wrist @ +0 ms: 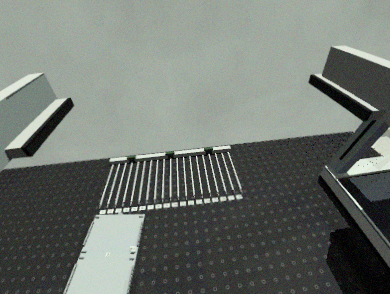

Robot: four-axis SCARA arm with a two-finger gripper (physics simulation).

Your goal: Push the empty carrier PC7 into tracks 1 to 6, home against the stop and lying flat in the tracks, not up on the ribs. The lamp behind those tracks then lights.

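Observation:
A pale, flat carrier (112, 240) lies in the lower left of the wrist view, with small notches along its sides and a mark too small to read. Its far edge is close in front of the number tiles at the left end of the tracks; its near end is cut off by the view. White ribs run back from the tiles to a white stop bar (150, 156). Small dark green lamps (131, 159) (170, 154) (208, 150) show at the bar and look unlit. The tile numbers are unreadable. My gripper (192, 73) is wide open and empty, apart from the carrier.
A grey-framed machine (352, 212) with an upright post (355, 145) stands at the right and casts a dark shadow on the floor. The dark, dotted deck (200, 250) ends at a pale grey wall (190, 60) behind the tracks.

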